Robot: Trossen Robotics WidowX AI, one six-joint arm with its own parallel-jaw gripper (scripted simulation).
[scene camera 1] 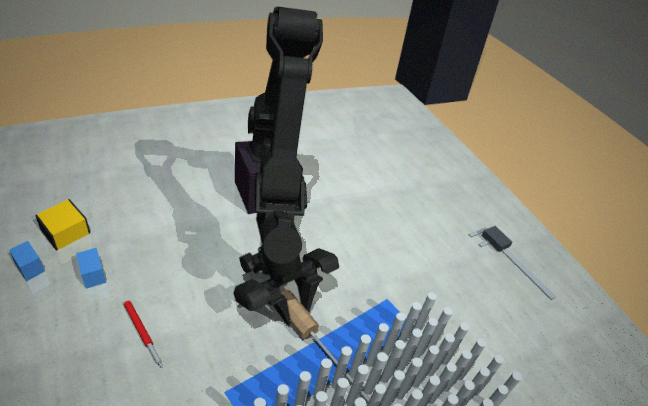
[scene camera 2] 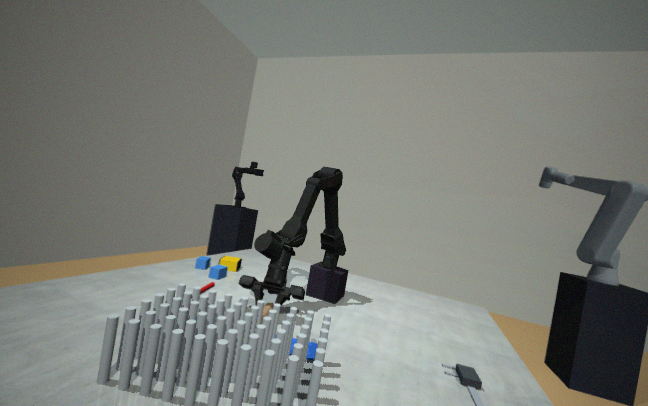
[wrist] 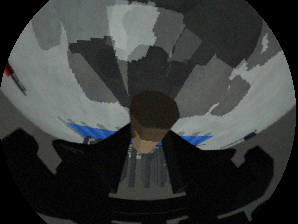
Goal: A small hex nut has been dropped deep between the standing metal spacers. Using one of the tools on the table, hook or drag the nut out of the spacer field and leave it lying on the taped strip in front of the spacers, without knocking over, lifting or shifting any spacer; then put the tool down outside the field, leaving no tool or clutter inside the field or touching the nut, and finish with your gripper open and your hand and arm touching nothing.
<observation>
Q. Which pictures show the gripper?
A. Scene camera 1, scene camera 2 and the wrist view: all of them.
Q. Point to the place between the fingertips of the gripper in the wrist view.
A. At 147, 126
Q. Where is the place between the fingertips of the gripper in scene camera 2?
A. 264, 318
</observation>
